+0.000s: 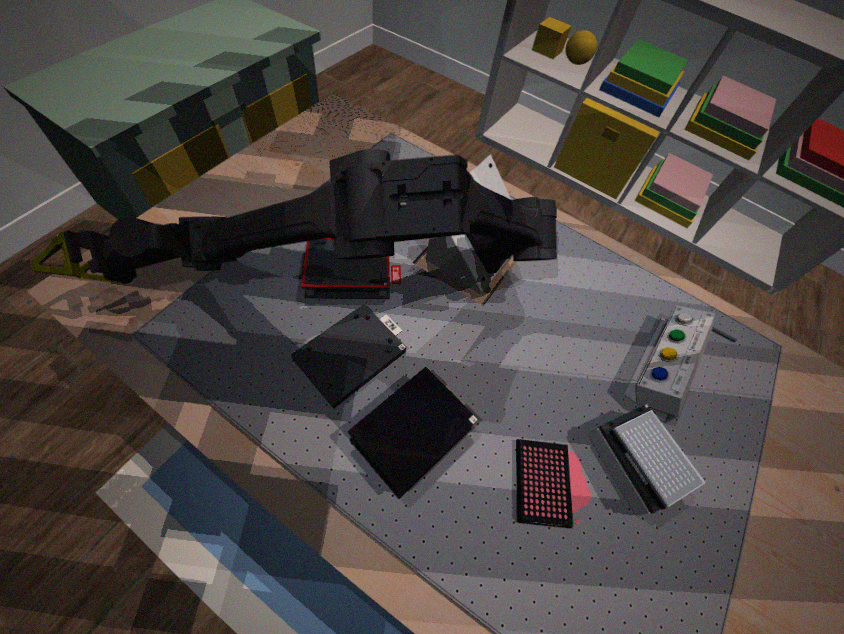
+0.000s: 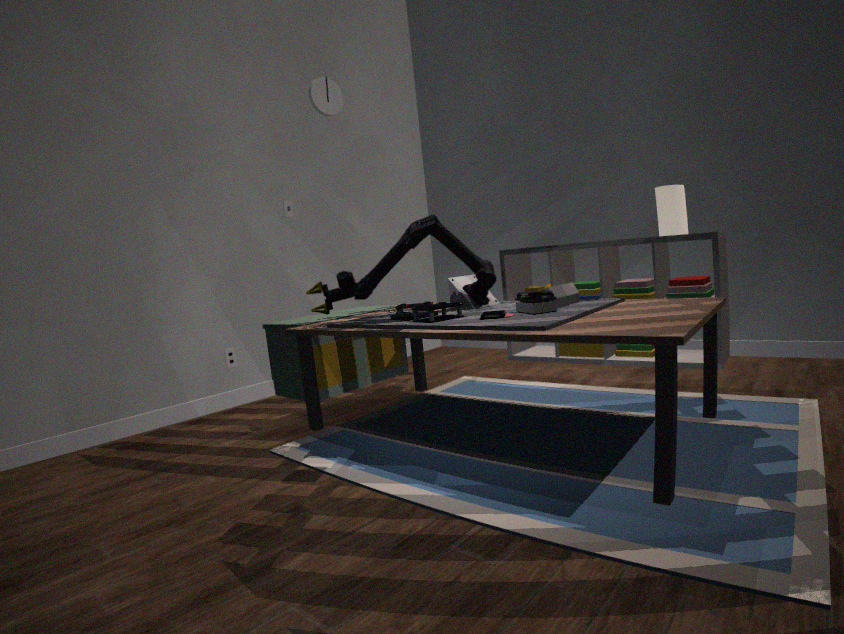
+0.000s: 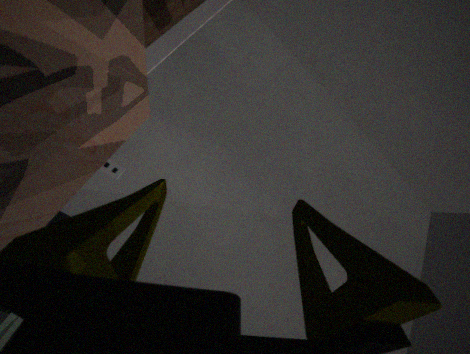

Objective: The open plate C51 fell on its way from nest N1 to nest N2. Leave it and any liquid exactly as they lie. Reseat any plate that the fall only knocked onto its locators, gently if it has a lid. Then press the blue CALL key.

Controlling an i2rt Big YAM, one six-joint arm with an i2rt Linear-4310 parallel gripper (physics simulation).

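Frame: origin at the arm's base, x ahead, y left, z up, level; centimetres.
Seen in the pictures: gripper, fingertip midpoint: point(image 1: 55, 270) point(image 2: 308, 302) point(image 3: 232, 196); arm's base, link origin: point(image 1: 486, 239) point(image 2: 475, 295).
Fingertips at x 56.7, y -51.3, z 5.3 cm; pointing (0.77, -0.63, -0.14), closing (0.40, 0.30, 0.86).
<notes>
Pixels of each thing's top centre, then the offset from my fingertips to it. "*": a spot on its surface instead.
- black plate with pink wells, top centre: point(image 1: 545, 481) point(image 2: 493, 312) dx -22.4, dy +83.2, dz -9.0 cm
- pink puddle, surface spot: point(image 1: 579, 481) * dx -26.1, dy +88.4, dz -10.3 cm
- white plate, top centre: point(image 1: 663, 453) point(image 2: 534, 289) dx -33.9, dy +95.2, dz -1.6 cm
- dark-topped grey block, surface spot: point(image 1: 622, 470) * dx -30.3, dy +92.5, dz -6.5 cm
- dark nest labelled N2, top centre: point(image 1: 349, 348) point(image 2: 413, 310) dx -21.3, dy +44.4, dz -7.5 cm
- black square unit, top centre: point(image 1: 414, 424) point(image 2: 436, 304) dx -16.3, dy +61.6, dz -4.5 cm
- blue key, surface spot: point(image 1: 659, 373) * dx -48.4, dy +91.2, dz -3.5 cm
- grey key box, top centre: point(image 1: 690, 347) point(image 2: 557, 284) dx -56.1, dy +94.1, dz -2.0 cm
- red-edged dark unit, top centre: point(image 1: 347, 259) point(image 2: 414, 303) dx -35.1, dy +32.5, dz -5.8 cm
- thin dark rod, surface spot: point(image 1: 724, 333) * dx -71.9, dy +103.1, dz -9.7 cm
A black plate with pink wells point(image 1: 543, 483) lies on the perforated mat, with a pink puddle point(image 1: 579, 481) at its right side. A white plate point(image 1: 658, 455) sits off-centre on a dark-topped grey block point(image 1: 622, 470); its exact seating is unclear. The dark nest labelled N2 point(image 1: 347, 354) and a black square unit point(image 1: 414, 431) are left of them; label N1 is not readable. The blue key point(image 1: 659, 373) is on the grey key box point(image 1: 665, 395), below yellow, green and white keys. My gripper point(image 2: 312, 300) point(image 3: 232, 196) is open and empty, raised at the far left, away from the plates.
A red-edged dark unit point(image 1: 346, 285) is under my arm point(image 1: 409, 197). A white tilted panel point(image 1: 488, 176) stands by the arm's base. A green cabinet point(image 1: 163, 75) is beyond the table's left end; a shelf unit point(image 1: 491, 75) stands behind. A thin dark rod point(image 1: 724, 333) lies by the key box.
</notes>
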